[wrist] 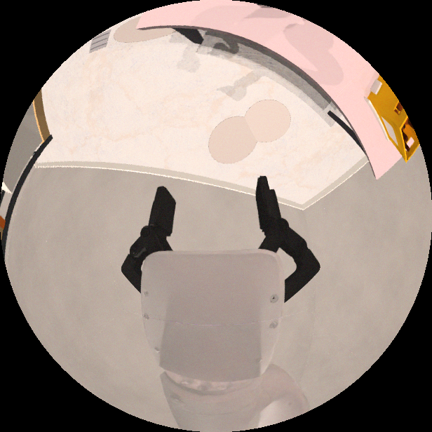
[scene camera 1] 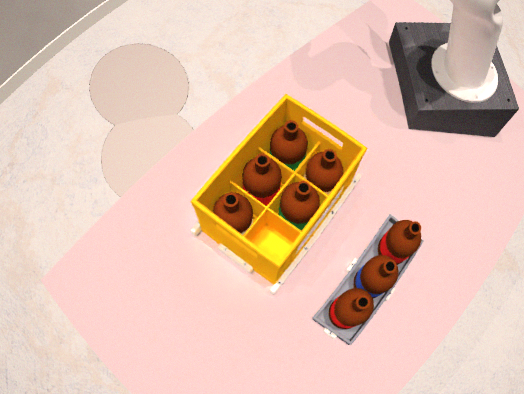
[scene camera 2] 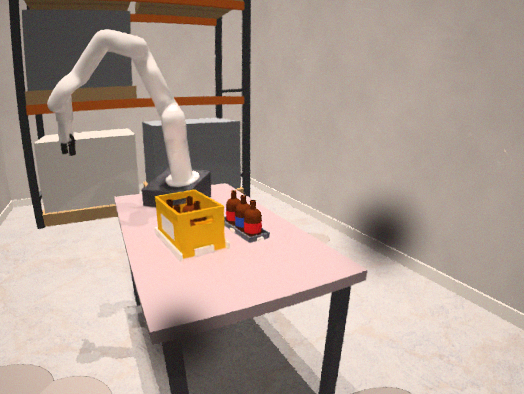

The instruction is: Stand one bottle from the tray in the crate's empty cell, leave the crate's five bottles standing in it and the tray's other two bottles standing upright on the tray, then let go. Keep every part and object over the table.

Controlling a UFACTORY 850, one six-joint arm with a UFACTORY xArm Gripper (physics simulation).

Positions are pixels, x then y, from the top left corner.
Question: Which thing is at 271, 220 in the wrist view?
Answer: The gripper.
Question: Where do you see a blue-labelled brown bottle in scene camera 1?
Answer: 380, 273
